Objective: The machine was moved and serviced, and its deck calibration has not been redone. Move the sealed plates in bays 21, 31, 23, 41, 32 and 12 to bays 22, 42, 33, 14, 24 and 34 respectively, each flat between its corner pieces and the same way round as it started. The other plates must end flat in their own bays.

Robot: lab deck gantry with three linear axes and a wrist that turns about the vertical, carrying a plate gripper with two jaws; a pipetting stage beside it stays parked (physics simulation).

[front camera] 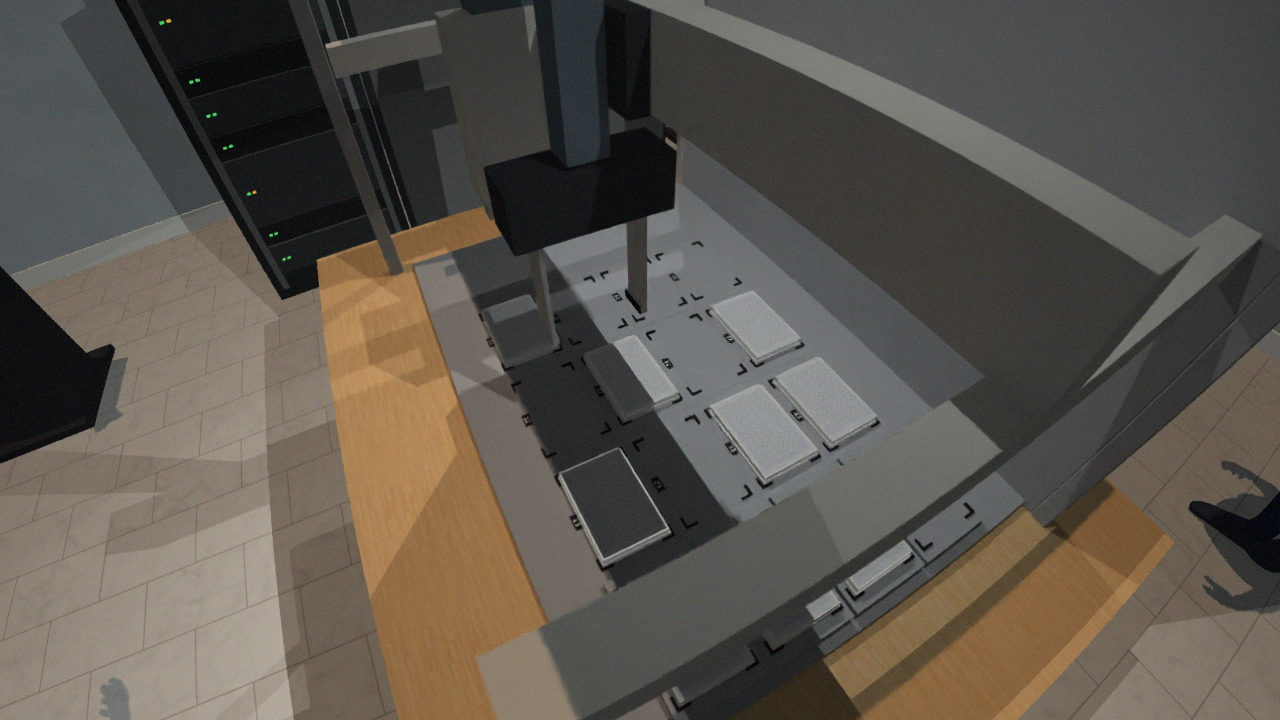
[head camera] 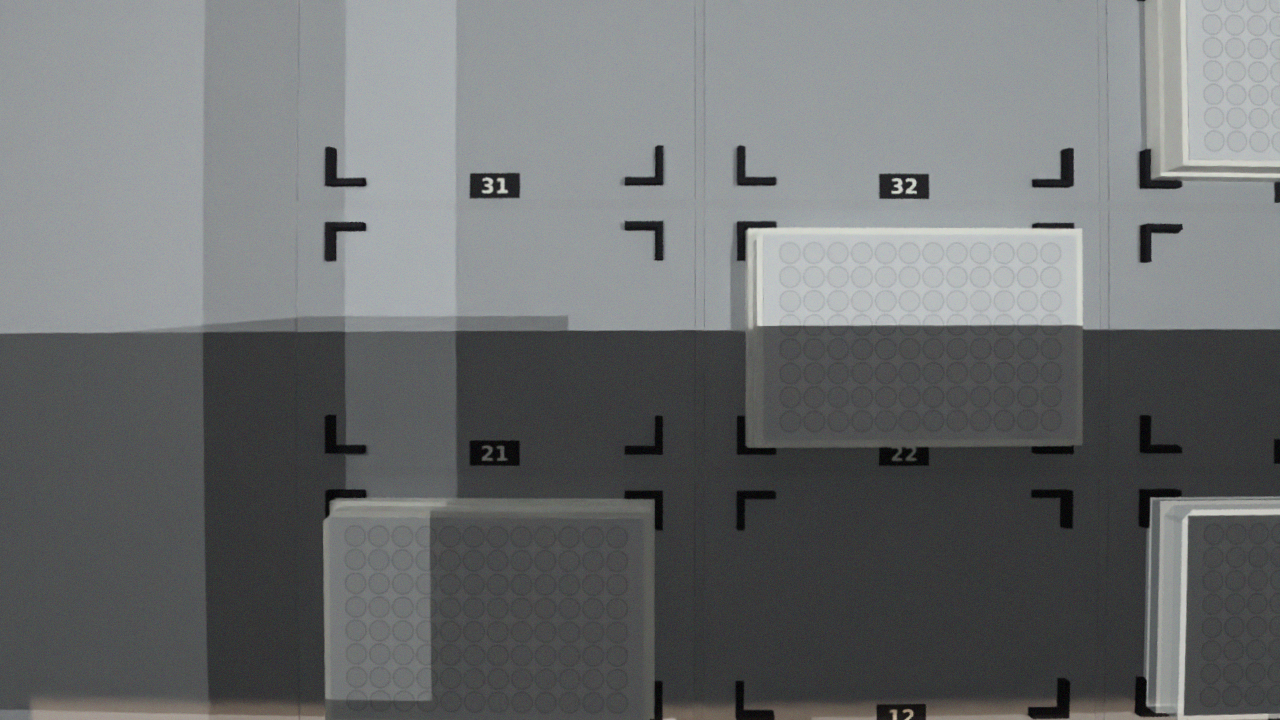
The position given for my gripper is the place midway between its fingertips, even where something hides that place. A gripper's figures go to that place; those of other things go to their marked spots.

My gripper (front camera: 594, 318) is 60 cm from the lens. A bay 31 (front camera: 663, 298): 87 cm from the lens. A grey wall (front camera: 1166, 112) is 58 cm from the lens. The marked spots on the grey wall and the bay 31 are 65 cm apart.
